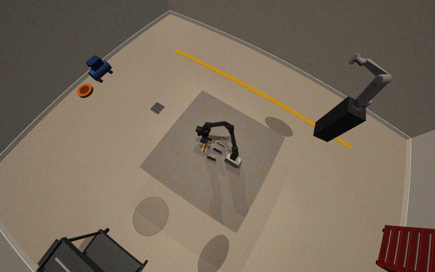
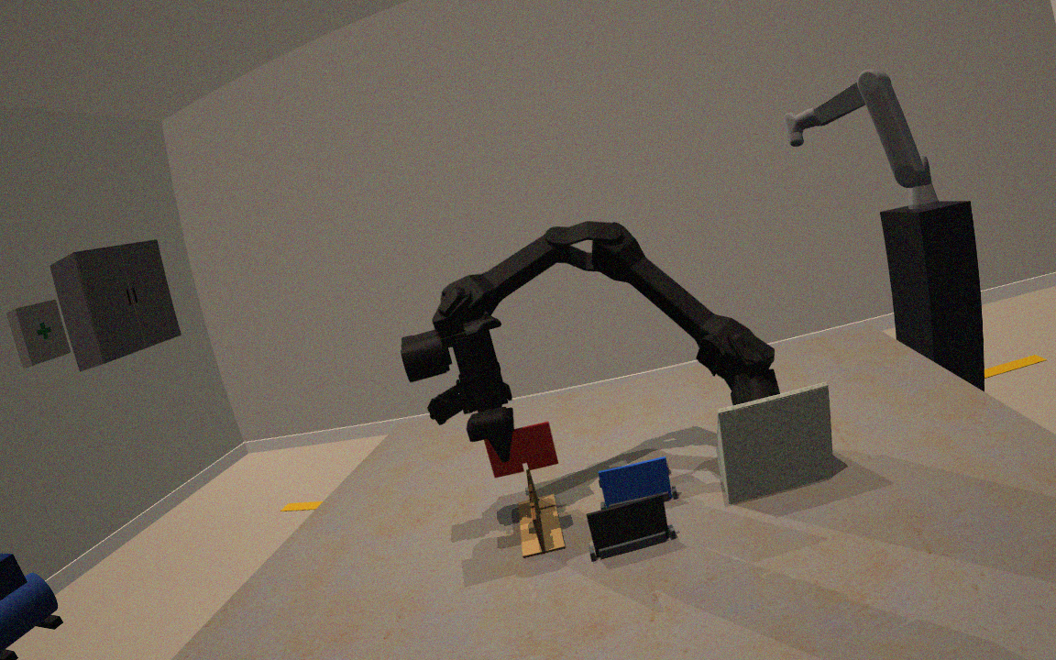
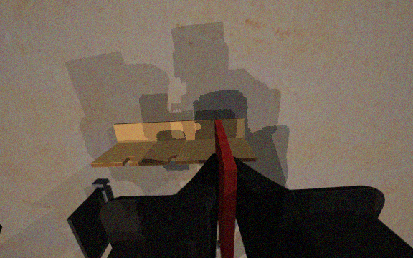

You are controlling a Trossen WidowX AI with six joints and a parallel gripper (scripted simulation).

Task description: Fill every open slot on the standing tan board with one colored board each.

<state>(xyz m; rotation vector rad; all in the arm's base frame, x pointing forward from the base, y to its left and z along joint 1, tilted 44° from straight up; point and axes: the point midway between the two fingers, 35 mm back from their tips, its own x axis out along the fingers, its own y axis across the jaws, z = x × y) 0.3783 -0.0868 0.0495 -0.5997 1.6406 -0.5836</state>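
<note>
The red board lies 3 cm behind my gripper tip. Round my gripper tip: tan board: 7 cm below, 5 cm to the left, 3 cm behind; blue board: 18 cm behind, 8 cm below, 6 cm to the left; black board: 17 cm to the left, 16 cm behind, 8 cm below.
</note>
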